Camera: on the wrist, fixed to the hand. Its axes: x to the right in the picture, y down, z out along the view.
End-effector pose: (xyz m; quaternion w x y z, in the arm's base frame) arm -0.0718 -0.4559 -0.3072 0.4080 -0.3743 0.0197 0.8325
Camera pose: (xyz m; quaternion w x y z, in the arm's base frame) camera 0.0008 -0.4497 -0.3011 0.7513 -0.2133 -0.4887 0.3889
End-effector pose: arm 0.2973 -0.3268 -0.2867 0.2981 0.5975 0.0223 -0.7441
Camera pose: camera 0.3068 -0.2544 -0.2904 0.1421 -0.2027 -0.5159 0.8201
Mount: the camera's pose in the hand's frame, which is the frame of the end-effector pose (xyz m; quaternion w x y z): -0.0279 -0.0562 -0.0376 0.7005 -0.2203 -0.1822 -0.6539
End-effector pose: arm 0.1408 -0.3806 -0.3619 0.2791 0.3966 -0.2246 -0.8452
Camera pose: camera 0.1690 -0.3266 -0.4025 0.3107 -0.2092 -0.2373 0.8963
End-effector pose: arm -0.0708 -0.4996 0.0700 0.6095 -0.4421 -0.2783 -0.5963
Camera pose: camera -0.1363 -0.5132 0.0404 0.1111 0.3706 0.4637 0.7970
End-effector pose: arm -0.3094 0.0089 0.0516 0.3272 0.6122 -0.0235 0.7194
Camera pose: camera -0.3129 0.0570 -0.0034 0.8302 0.5032 0.1658 0.1733
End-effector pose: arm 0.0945 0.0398 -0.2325 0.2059 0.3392 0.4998 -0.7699
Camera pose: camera 0.0886 0.0967 -0.1869 0.1934 0.2748 -0.7040 0.6256
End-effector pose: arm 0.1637 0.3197 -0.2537 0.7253 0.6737 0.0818 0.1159
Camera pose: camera 0.1298 0.3443 -0.3137 0.7472 0.2798 0.3401 -0.4978
